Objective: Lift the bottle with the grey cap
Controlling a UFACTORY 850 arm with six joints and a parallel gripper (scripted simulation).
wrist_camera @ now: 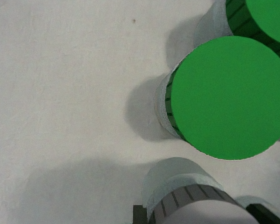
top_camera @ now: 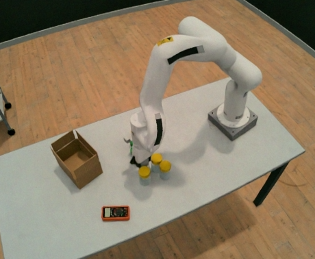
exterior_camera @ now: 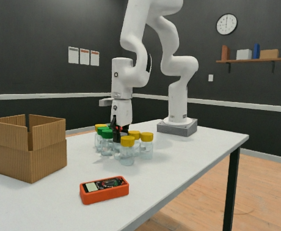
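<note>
Right now my hand is 50 mm above the grey-capped bottle. Round my hand: red-capped bottle 50 mm behind, 90 mm to the right, 50 mm below; then orange multimeter 210 mm ahead, 180 mm to the left, 80 mm below.
</note>
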